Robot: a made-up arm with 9 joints. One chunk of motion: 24 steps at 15 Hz.
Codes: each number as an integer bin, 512 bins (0 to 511) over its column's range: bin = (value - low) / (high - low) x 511, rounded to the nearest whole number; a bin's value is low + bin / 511 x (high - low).
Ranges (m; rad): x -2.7..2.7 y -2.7..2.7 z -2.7..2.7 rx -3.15..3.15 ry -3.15..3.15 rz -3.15..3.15
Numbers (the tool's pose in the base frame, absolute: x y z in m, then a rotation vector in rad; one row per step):
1: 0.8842 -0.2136 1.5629 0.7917 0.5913 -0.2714
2: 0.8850 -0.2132 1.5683 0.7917 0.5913 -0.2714
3: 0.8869 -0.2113 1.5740 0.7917 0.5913 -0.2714
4: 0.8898 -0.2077 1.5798 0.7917 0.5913 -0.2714
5: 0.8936 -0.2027 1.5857 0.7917 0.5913 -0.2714
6: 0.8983 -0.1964 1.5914 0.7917 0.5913 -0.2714
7: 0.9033 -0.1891 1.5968 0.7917 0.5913 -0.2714
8: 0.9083 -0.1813 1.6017 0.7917 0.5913 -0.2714
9: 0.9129 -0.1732 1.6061 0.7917 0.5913 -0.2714
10: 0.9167 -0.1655 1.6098 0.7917 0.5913 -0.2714
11: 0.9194 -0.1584 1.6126 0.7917 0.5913 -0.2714
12: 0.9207 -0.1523 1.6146 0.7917 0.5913 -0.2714
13: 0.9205 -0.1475 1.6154 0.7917 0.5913 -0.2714
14: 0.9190 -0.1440 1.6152 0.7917 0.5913 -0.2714
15: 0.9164 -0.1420 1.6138 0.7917 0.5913 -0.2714
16: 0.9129 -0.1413 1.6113 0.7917 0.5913 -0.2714
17: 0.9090 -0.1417 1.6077 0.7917 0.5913 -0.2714
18: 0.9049 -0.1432 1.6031 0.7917 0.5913 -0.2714
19: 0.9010 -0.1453 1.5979 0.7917 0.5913 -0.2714
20: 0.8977 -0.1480 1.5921 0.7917 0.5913 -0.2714
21: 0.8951 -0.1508 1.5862 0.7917 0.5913 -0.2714
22: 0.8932 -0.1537 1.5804 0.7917 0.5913 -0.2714
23: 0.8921 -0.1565 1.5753 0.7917 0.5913 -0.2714
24: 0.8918 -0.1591 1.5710 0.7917 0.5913 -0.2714
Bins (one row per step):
1: 339 235 403 320 303 233
2: 339 235 404 320 303 233
3: 339 236 404 320 303 233
4: 340 236 405 320 303 233
5: 340 236 406 320 303 233
6: 341 237 406 320 303 233
7: 341 238 407 320 303 233
8: 341 238 407 320 303 233
9: 342 239 407 320 303 233
10: 342 240 408 320 303 233
11: 343 241 408 320 303 233
12: 343 241 408 320 303 233
13: 343 242 408 320 303 233
14: 342 242 408 320 303 233
15: 342 242 408 320 303 233
16: 342 242 408 320 303 233
17: 342 242 408 320 303 233
18: 341 242 407 320 303 233
19: 341 242 407 320 303 233
20: 340 241 406 320 303 233
21: 340 241 406 320 303 233
22: 340 241 405 320 303 233
23: 340 241 405 320 303 233
24: 340 240 404 320 303 233

